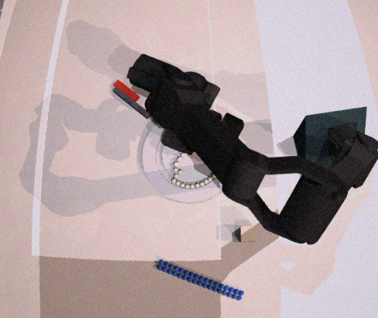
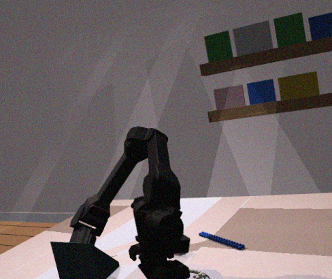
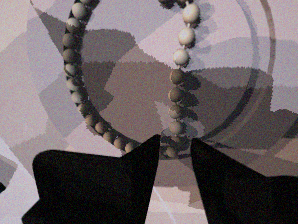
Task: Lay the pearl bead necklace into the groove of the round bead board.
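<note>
My gripper tip is now 50 mm to the right of the round bead board, 20 mm short of it and 10 mm above it. The rest, counted from my gripper tip: small beige cube: 230 mm to the left, 60 mm behind; grey block: 130 mm ahead, 120 mm to the right, 10 mm below.
</note>
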